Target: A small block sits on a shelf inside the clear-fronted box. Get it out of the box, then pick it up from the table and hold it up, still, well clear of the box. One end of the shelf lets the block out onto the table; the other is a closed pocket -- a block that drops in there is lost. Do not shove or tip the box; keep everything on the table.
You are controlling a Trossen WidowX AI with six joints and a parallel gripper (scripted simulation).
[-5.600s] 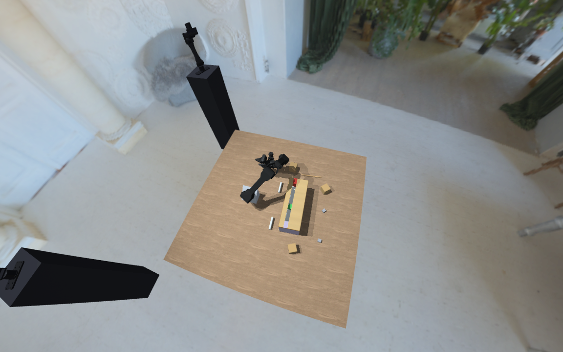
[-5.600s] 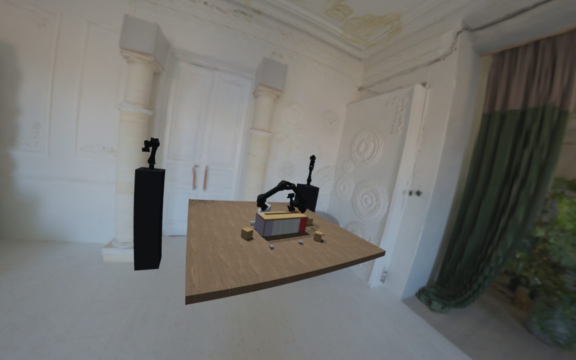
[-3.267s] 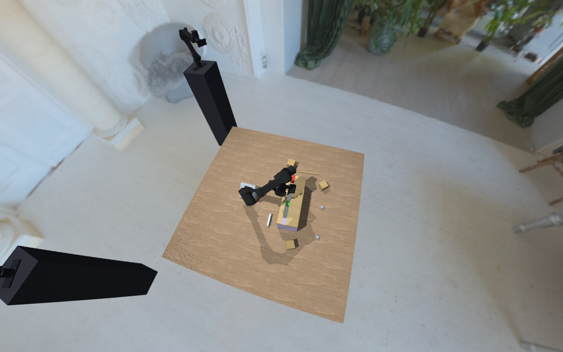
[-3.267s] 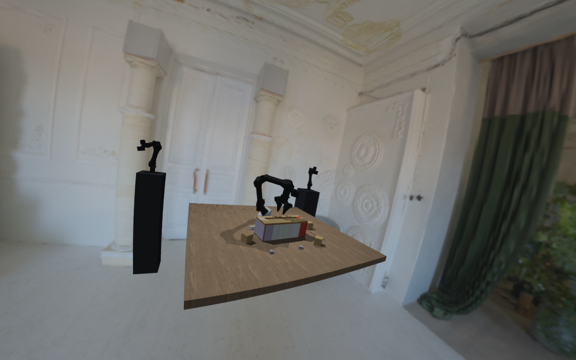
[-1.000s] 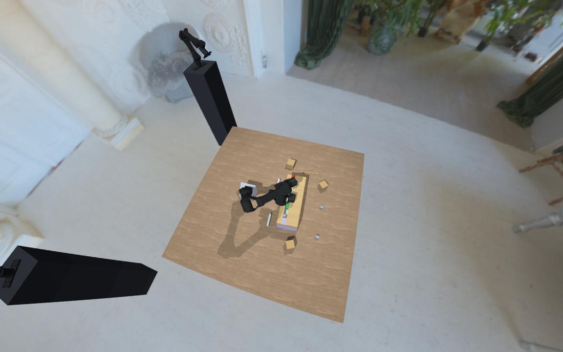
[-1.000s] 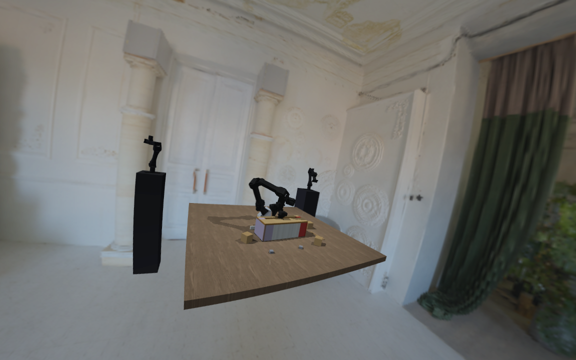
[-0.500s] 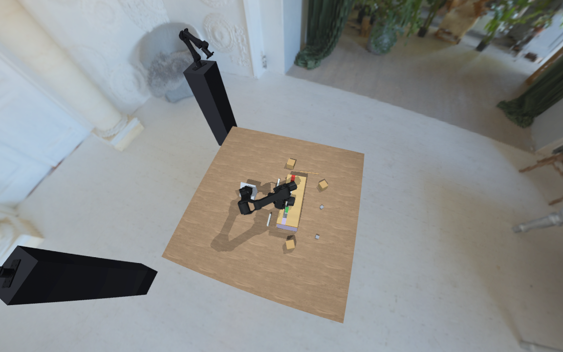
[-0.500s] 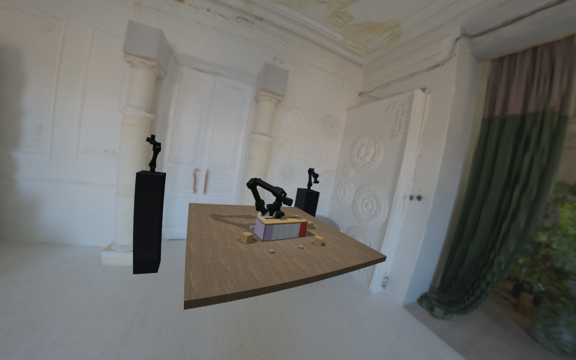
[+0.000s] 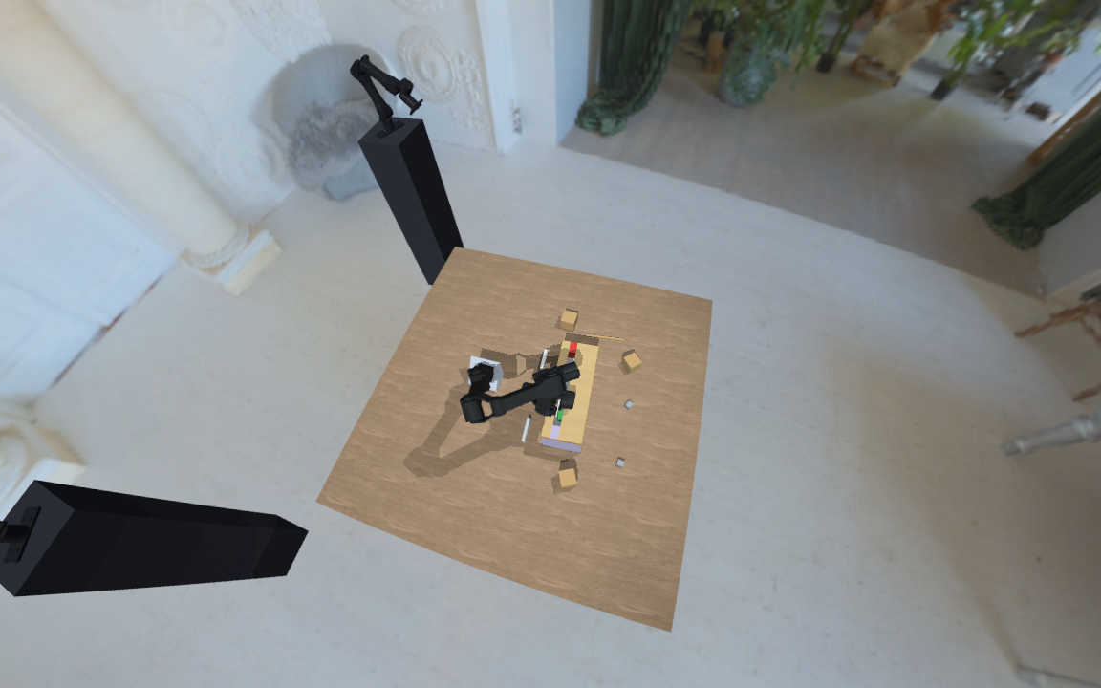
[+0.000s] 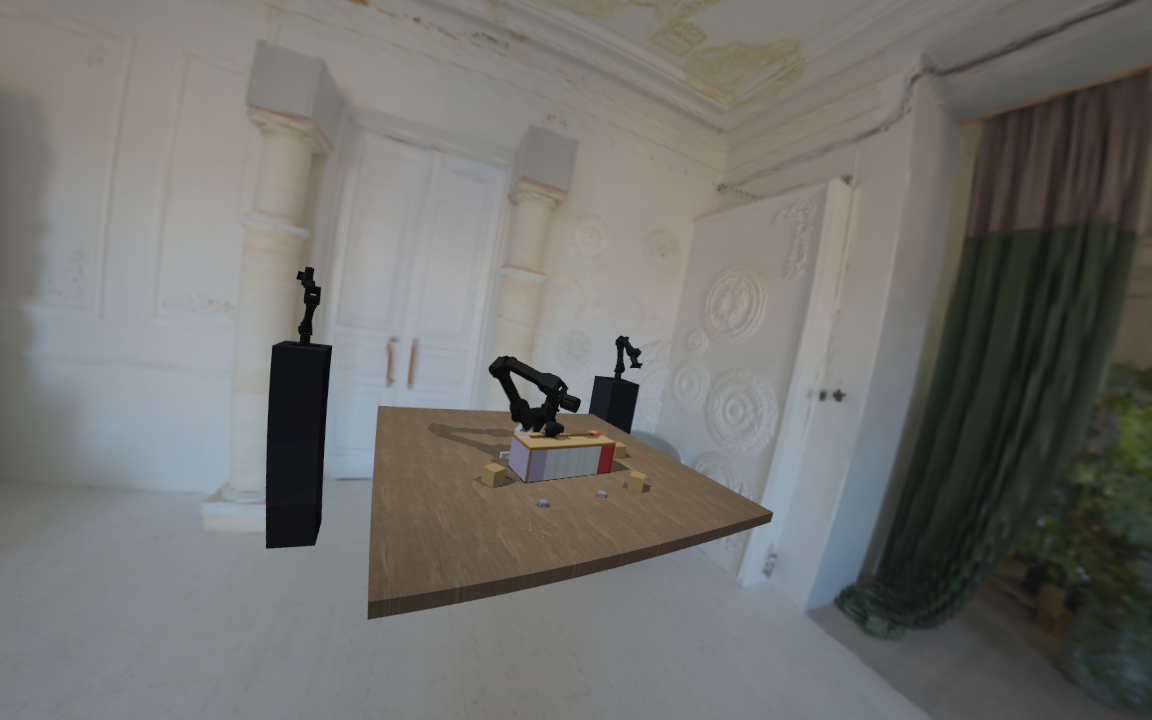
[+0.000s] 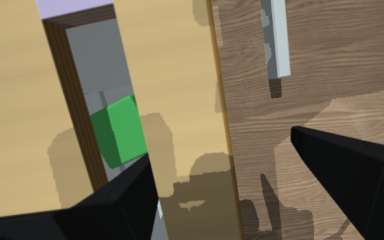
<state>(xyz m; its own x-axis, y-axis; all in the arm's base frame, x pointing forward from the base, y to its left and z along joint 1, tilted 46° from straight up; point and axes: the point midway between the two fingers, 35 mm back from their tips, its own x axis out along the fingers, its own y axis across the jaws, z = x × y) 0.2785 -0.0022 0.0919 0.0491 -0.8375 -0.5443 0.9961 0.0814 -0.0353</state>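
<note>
My gripper tip is 6 cm short of the green block and 1 cm to the left of it. The rest, counted from my gripper tip: tan box 8 cm to the left, 3 cm below, 3 cm ahead; then thin stick 40 cm to the left, 13 cm ahead, 9 cm below.
</note>
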